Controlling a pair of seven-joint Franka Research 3 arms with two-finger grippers.
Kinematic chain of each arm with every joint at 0, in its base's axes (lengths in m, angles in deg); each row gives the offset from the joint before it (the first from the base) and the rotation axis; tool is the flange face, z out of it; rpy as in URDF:
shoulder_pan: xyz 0 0 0.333 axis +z
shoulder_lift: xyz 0 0 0 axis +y
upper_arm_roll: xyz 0 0 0.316 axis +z
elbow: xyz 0.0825 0 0 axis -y
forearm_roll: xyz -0.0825 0 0.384 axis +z
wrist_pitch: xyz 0 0 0 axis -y
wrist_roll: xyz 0.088 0 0 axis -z
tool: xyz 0 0 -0.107 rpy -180 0 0
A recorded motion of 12 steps. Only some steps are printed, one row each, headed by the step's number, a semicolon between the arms.
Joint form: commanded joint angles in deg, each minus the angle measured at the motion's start. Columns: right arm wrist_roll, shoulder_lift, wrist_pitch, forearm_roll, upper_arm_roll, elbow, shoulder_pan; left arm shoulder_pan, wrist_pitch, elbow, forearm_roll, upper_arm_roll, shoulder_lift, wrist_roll.
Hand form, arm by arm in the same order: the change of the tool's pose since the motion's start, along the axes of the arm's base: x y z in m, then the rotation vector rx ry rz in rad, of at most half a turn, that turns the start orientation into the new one. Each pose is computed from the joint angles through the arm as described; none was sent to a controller.
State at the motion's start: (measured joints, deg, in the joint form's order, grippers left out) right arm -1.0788 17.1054 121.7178 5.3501 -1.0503 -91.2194 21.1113; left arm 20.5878 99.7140 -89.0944 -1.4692 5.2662 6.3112 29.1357
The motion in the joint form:
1: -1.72 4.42 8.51 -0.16 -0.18 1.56 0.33; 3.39 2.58 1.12 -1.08 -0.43 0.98 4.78
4: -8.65 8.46 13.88 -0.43 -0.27 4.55 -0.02; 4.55 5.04 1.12 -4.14 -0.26 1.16 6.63
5: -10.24 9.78 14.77 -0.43 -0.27 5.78 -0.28; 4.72 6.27 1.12 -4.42 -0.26 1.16 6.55
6: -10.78 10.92 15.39 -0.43 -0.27 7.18 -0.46; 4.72 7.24 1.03 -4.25 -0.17 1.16 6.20
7: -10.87 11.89 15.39 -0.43 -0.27 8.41 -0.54; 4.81 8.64 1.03 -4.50 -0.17 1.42 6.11
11: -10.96 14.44 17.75 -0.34 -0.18 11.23 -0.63; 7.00 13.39 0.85 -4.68 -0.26 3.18 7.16
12: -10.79 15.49 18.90 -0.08 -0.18 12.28 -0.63; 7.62 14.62 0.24 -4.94 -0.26 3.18 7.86
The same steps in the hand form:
1: 0.0242 0.0095 -0.0223 0.0176 -0.1002 0.0208; -0.0047 0.0309 0.0036 0.0140 -0.0484 -0.0287
4: 0.0469 0.0114 -0.0345 -0.0004 -0.1942 0.1231; -0.0052 0.0420 0.0063 -0.0061 -0.1084 -0.0289
5: 0.0541 0.0105 -0.0383 -0.0059 -0.2124 0.1436; -0.0043 0.0445 0.0086 0.0010 -0.1292 -0.0226
6: 0.0606 0.0104 -0.0390 -0.0057 -0.2289 0.1485; -0.0037 0.0463 0.0096 0.0110 -0.1407 -0.0145
7: 0.0652 0.0112 -0.0405 -0.0054 -0.2336 0.1486; -0.0013 0.0487 0.0095 0.0180 -0.1597 -0.0091
11: 0.0777 0.0153 -0.0431 0.0057 -0.2781 0.1452; -0.0007 0.0763 -0.0022 0.0507 -0.1997 0.0157
12: 0.0826 0.0169 -0.0449 0.0146 -0.2961 0.1383; -0.0034 0.0828 -0.0052 0.0565 -0.2101 0.0173

